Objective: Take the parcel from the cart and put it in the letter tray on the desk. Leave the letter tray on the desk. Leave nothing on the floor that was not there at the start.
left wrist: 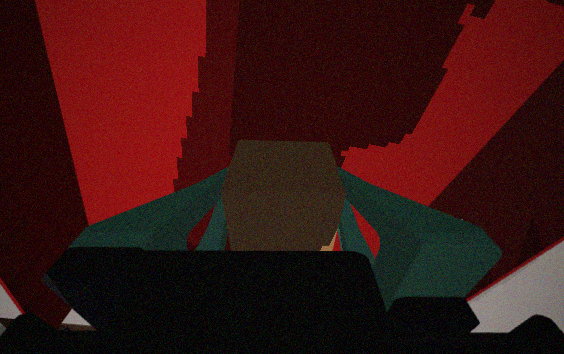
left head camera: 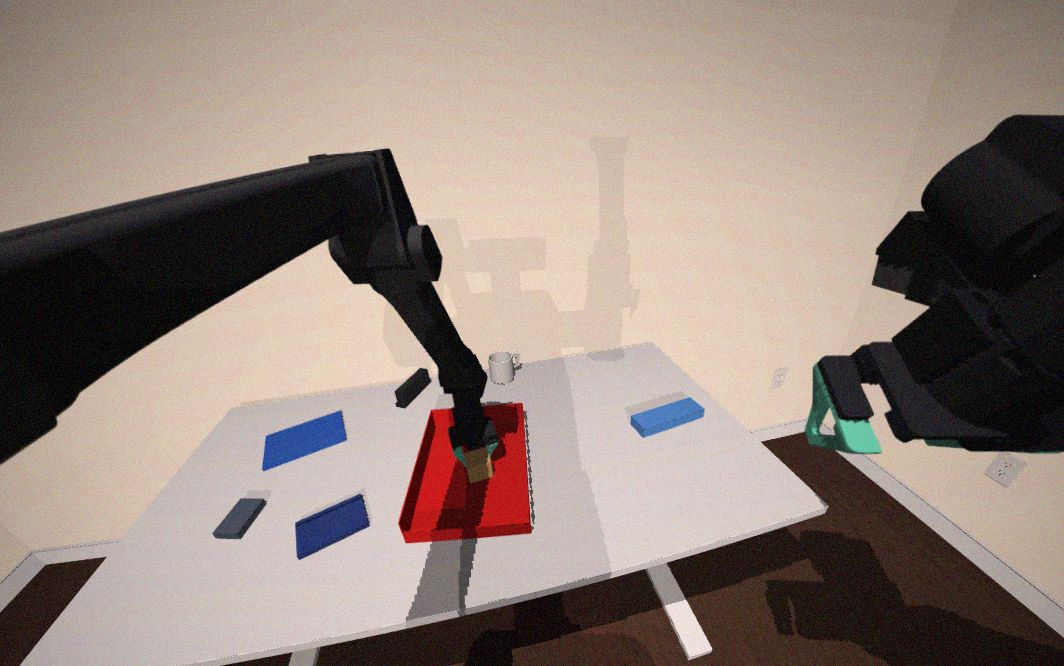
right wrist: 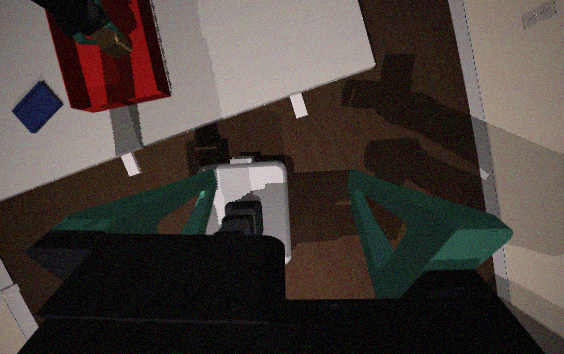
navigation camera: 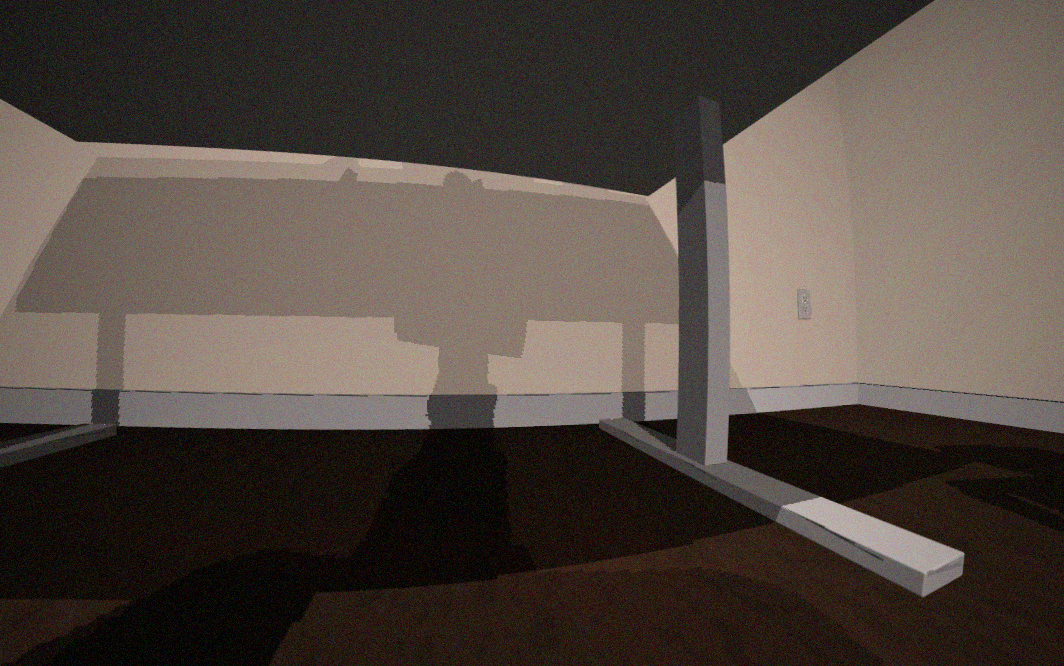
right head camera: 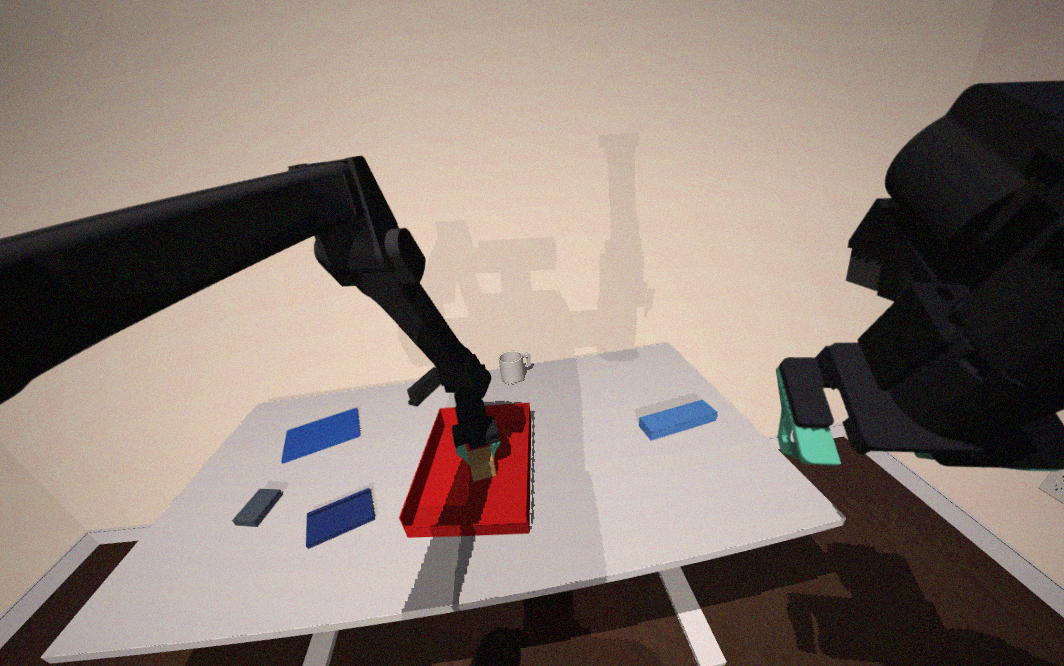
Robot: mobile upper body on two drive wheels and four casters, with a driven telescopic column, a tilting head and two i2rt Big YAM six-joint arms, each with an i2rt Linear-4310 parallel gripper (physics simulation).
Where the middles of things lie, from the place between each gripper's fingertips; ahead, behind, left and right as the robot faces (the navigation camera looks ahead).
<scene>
Now: left hand 10 mm to the right of the red letter tray (left head camera: 441, 504), 10 mm below it and 10 mm past it. Round my left hand: brown parcel (left head camera: 478, 464): 10 mm to the right, 10 mm behind.
Right now my right hand is 46 cm to the right of the brown parcel, 43 cm above it and 36 cm short of it. From my right hand the other things lie so: red letter tray: 47 cm to the left, 42 cm below, 37 cm ahead.
</scene>
